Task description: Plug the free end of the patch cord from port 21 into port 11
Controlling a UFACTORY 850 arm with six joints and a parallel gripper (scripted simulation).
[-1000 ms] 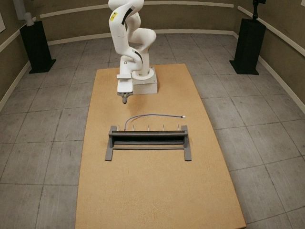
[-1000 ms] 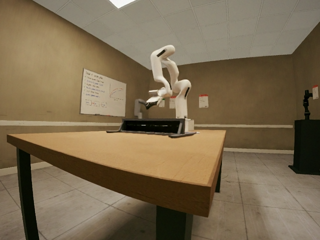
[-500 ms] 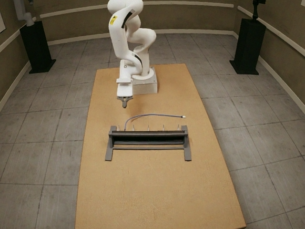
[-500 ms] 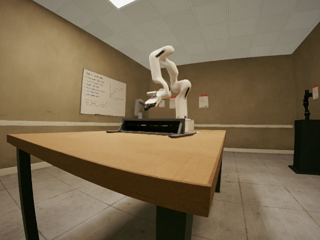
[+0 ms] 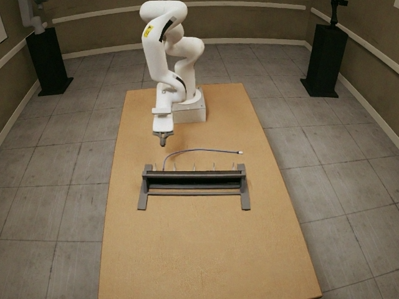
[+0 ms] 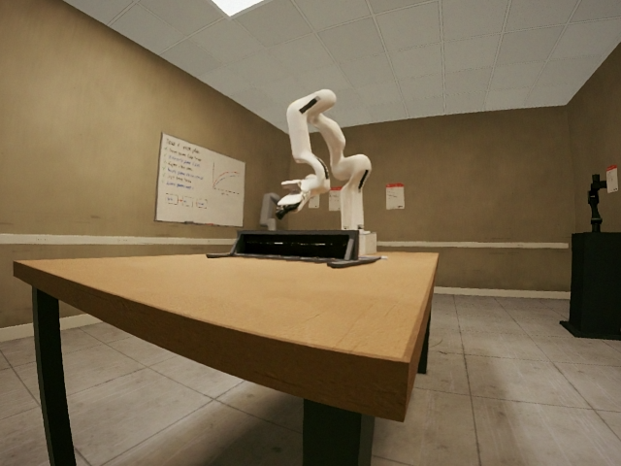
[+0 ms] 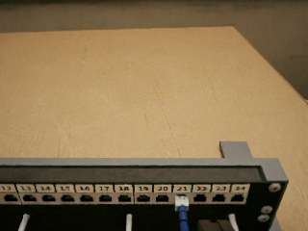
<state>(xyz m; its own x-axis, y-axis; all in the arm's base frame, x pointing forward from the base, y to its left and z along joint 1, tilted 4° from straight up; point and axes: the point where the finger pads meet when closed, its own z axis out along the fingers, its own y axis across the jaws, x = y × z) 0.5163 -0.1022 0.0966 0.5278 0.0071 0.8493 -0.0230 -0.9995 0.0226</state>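
Now: hand 9 cm past the white plug, 41 cm to the right of it and 17 cm above it.
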